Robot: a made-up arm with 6 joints. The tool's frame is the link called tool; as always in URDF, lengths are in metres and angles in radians. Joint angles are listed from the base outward. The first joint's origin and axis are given. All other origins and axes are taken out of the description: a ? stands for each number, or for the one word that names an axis. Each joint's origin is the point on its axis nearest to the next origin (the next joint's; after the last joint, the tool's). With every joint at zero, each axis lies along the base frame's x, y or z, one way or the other. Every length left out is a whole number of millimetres.
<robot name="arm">
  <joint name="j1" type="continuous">
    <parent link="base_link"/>
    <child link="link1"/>
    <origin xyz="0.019 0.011 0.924"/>
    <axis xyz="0 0 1"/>
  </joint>
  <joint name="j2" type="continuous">
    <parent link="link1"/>
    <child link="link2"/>
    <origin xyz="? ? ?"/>
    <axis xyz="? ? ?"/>
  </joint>
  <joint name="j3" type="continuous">
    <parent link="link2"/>
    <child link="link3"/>
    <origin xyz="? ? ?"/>
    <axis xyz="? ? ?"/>
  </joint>
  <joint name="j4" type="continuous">
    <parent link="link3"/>
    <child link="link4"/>
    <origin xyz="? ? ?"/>
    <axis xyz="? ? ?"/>
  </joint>
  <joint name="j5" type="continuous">
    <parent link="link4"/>
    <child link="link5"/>
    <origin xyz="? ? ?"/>
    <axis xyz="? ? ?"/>
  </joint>
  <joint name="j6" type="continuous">
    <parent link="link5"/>
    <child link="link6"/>
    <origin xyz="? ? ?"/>
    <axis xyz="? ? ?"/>
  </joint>
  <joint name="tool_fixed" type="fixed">
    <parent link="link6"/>
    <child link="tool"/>
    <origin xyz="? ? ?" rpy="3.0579 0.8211 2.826"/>
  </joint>
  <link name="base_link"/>
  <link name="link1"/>
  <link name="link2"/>
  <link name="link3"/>
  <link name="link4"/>
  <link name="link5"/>
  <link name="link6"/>
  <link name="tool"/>
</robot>
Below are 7 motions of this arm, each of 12 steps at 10 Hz.
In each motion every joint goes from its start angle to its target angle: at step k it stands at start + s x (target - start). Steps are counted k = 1, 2, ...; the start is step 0. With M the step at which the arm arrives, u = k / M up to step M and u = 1 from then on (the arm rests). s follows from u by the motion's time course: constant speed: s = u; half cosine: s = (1 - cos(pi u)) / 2; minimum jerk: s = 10 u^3 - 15 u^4 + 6 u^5.
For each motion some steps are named. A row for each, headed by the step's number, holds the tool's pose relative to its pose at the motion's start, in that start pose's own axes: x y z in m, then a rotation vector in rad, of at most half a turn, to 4 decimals.
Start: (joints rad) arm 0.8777 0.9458 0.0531 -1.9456 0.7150 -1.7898
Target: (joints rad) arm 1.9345 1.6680 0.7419 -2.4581 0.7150 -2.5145
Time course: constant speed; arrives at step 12
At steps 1, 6, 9, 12:
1: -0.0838 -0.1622 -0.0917 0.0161 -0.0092 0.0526
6: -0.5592 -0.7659 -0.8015 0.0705 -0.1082 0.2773
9: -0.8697 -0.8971 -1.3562 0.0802 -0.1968 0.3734
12: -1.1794 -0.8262 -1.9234 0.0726 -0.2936 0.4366

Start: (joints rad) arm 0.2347 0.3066 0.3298 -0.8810 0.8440 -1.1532
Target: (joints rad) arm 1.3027 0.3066 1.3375 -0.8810 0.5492 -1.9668
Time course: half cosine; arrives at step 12
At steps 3, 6, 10, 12:
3: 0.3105 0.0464 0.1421 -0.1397 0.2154 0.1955
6: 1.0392 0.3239 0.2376 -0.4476 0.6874 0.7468
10: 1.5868 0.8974 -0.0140 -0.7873 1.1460 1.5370
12: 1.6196 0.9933 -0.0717 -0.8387 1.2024 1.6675

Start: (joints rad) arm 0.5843 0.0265 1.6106 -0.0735 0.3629 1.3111
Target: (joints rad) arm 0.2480 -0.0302 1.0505 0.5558 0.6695 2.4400
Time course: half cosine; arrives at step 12
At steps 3, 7, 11, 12:
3: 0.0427 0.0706 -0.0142 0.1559 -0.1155 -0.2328
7: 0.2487 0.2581 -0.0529 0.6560 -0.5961 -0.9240
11: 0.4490 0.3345 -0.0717 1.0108 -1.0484 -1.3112
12: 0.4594 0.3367 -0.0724 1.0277 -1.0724 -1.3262

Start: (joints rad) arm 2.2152 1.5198 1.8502 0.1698 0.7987 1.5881
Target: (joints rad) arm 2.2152 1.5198 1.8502 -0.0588 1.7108 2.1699
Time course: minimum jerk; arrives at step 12
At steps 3, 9, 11, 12:
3: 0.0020 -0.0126 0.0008 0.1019 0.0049 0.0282
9: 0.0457 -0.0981 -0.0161 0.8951 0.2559 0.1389
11: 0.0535 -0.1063 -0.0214 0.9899 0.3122 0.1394
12: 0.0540 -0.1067 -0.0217 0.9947 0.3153 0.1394

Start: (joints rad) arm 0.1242 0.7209 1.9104 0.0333 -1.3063 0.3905
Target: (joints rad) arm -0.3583 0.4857 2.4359 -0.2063 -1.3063 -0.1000
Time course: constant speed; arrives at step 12
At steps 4, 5, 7, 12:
4: 0.2314 -0.3002 -0.3046 -0.0472 -0.1723 0.2680
5: 0.3009 -0.3517 -0.3840 -0.0575 -0.2216 0.3243
7: 0.4495 -0.4248 -0.5427 -0.0763 -0.3261 0.4225
12: 0.8491 -0.4318 -0.9107 -0.1117 -0.6097 0.5780

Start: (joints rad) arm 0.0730 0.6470 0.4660 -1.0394 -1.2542 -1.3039
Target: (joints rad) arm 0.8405 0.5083 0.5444 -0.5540 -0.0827 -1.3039
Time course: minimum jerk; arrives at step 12
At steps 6, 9, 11, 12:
6: 0.1023 -0.0879 0.7785 0.0177 -0.2264 -0.4978
9: 0.2390 -0.3774 1.3299 0.0283 -0.1831 -0.9787
11: 0.2795 -0.4776 1.4486 0.0248 -0.1378 -1.0988
12: 0.2816 -0.4831 1.4545 0.0246 -0.1351 -1.1050

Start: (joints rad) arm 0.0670 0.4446 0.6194 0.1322 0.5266 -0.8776
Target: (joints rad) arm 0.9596 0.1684 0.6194 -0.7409 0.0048 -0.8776
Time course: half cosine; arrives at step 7
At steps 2, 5, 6, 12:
2: 0.1526 0.2777 0.0526 -0.1519 0.1258 0.1667
5: 0.6434 1.1209 -0.1518 -0.6101 0.7975 0.6676
6: 0.7311 1.2770 -0.2693 -0.7006 0.9933 0.7577
12: 0.7591 1.3287 -0.3166 -0.7318 1.0666 0.7873

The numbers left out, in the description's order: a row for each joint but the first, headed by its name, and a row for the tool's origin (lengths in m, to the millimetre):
j2: xyz 0.119 -0.066 0, axis 0 1 0
j3: xyz -0.017 0 1.281, axis 0 -1 0
j4: xyz 1.262 0 0.14, axis -1 0 0
j5: xyz 0 -0.045 -0.01, axis 0 -1 0
j6: xyz 0.146 0 0.025, axis -1 0 0
tool: xyz 0 -0.007 0.022

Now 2 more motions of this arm.
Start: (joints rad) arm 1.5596 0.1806 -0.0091 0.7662 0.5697 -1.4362
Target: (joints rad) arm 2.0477 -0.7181 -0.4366 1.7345 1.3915 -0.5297
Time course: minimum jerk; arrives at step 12
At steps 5, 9, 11, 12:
5: 0.3067 0.4464 -0.2497 -0.0131 -0.0672 -0.8163
9: 0.9056 0.6635 -0.7443 -0.2256 -0.4397 -1.9782
11: 1.0047 0.6401 -0.8285 -0.2890 -0.5352 -2.1593
12: 1.0097 0.6384 -0.8327 -0.2925 -0.5404 -2.1684

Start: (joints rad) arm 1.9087 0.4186 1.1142 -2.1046 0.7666 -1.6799
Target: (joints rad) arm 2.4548 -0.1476 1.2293 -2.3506 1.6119 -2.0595
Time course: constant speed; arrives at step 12
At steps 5, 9, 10, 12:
5: 0.5776 -0.3728 -0.1010 -0.3740 0.0032 0.2724
9: 1.0920 -0.4515 -0.1211 -0.7006 -0.0793 0.4488
10: 1.2190 -0.4400 -0.1159 -0.7837 -0.1110 0.4839
12: 1.4636 -0.3807 -0.0932 -0.9495 -0.1869 0.5408

